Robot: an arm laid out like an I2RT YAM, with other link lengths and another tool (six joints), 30 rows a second.
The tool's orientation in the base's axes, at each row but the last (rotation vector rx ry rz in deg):
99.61 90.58 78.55
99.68 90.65 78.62
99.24 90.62 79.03
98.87 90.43 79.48
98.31 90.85 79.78
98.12 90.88 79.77
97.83 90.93 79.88
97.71 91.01 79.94
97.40 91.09 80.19
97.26 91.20 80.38
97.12 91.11 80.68
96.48 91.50 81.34
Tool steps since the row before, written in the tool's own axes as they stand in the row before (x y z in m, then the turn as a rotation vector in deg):
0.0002 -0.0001 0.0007 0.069 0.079 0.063
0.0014 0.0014 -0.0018 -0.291 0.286 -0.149
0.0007 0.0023 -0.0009 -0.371 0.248 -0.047
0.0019 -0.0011 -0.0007 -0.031 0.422 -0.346
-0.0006 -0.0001 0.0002 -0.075 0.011 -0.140
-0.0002 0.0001 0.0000 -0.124 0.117 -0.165
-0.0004 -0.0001 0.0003 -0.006 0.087 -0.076
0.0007 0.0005 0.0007 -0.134 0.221 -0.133
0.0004 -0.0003 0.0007 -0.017 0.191 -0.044
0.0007 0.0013 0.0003 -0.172 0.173 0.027
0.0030 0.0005 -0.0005 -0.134 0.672 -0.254
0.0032 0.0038 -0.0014 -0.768 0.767 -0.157
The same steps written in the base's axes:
0.0005 0.0004 -0.0003 0.085 0.061 0.064
-0.0010 0.0004 0.0024 0.056 -0.388 0.188
0.0003 -0.0002 0.0025 0.135 -0.420 0.083
-0.0014 0.0018 0.0001 -0.083 -0.247 0.480
0.0002 -0.0005 -0.0004 -0.103 -0.115 0.038
0.0001 -0.0002 0.0000 -0.065 -0.195 0.118
0.0003 -0.0002 -0.0004 -0.022 -0.052 0.101
0.0007 0.0007 0.0004 0.015 -0.221 0.188
0.0004 0.0007 -0.0004 0.058 -0.078 0.171
0.0008 0.0004 0.0012 0.136 -0.192 0.069
-0.0007 0.0024 0.0017 0.130 -0.377 0.613
0.0001 0.0015 0.0049 0.373 -0.944 0.415

